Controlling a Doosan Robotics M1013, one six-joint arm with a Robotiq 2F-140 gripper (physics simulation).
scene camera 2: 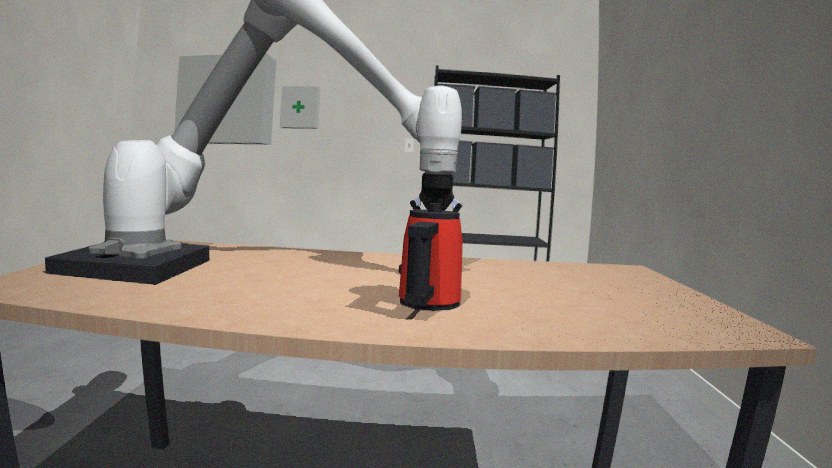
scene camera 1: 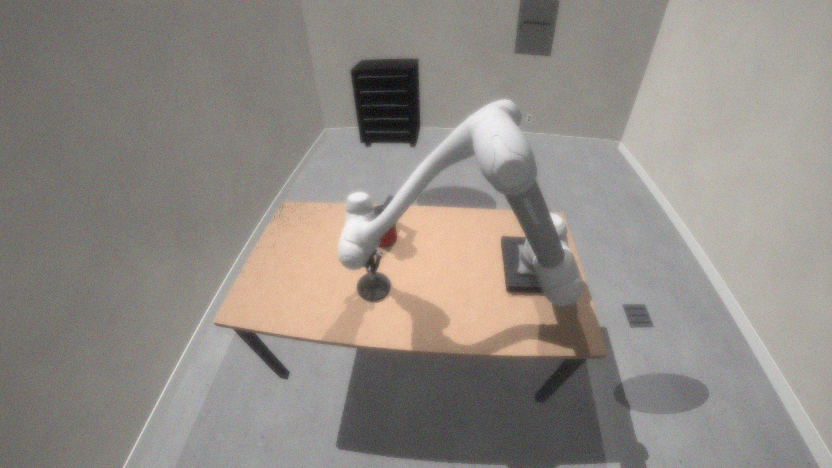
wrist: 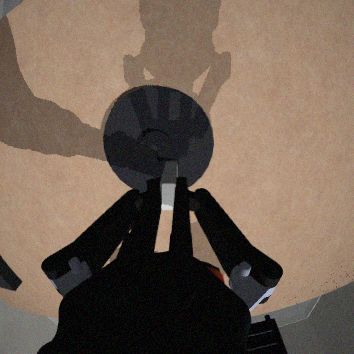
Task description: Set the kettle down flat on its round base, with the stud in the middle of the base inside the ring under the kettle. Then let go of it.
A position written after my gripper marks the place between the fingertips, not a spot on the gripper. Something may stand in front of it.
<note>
I see my gripper (wrist: 171,170) and a round black base (scene camera 1: 372,290).
The round black base shows as well in the wrist view (wrist: 150,125).
</note>
